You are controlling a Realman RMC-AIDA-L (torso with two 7-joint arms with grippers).
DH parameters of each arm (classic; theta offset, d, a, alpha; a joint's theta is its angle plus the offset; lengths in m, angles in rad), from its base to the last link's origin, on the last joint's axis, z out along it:
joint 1: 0 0.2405 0 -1.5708
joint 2: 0 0 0 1.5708
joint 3: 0 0.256 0 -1.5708
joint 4: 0 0 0 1.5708
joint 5: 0 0.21 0 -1.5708
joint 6: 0 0 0 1.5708
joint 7: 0 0.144 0 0
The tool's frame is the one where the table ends.
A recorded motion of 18 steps. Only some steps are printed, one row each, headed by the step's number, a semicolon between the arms.
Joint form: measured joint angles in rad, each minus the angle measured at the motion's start. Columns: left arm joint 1, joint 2, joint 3, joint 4, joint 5, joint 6, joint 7; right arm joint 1, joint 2, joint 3, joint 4, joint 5, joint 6, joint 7.
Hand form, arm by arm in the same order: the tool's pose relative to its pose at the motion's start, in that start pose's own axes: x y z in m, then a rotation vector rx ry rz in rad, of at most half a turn. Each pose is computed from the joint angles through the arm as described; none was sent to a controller.
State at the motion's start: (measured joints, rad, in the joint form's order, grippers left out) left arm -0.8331 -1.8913 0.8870 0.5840 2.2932 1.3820 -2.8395; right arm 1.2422 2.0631 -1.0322 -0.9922 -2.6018 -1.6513 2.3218
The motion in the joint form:
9: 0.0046 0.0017 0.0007 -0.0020 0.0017 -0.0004 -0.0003; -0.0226 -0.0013 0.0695 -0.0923 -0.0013 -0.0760 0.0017
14: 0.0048 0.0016 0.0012 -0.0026 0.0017 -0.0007 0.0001; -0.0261 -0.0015 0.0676 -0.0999 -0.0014 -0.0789 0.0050
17: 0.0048 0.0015 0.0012 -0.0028 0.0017 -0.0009 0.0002; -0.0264 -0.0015 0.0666 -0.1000 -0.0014 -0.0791 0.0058
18: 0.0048 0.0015 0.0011 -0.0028 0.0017 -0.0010 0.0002; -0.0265 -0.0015 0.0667 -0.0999 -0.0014 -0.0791 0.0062
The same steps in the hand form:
9: -0.0010 -0.0027 -0.0005 0.0043 -0.0009 -0.0053; 0.0051 -0.0015 -0.0209 -0.0014 -0.0424 0.0234
14: -0.0012 -0.0029 -0.0004 0.0046 -0.0014 -0.0053; 0.0057 -0.0015 -0.0218 0.0015 -0.0421 0.0250
17: -0.0012 -0.0029 -0.0003 0.0046 -0.0014 -0.0054; 0.0058 -0.0014 -0.0217 0.0014 -0.0412 0.0254
18: -0.0012 -0.0029 -0.0003 0.0046 -0.0013 -0.0054; 0.0059 -0.0014 -0.0217 0.0013 -0.0412 0.0260

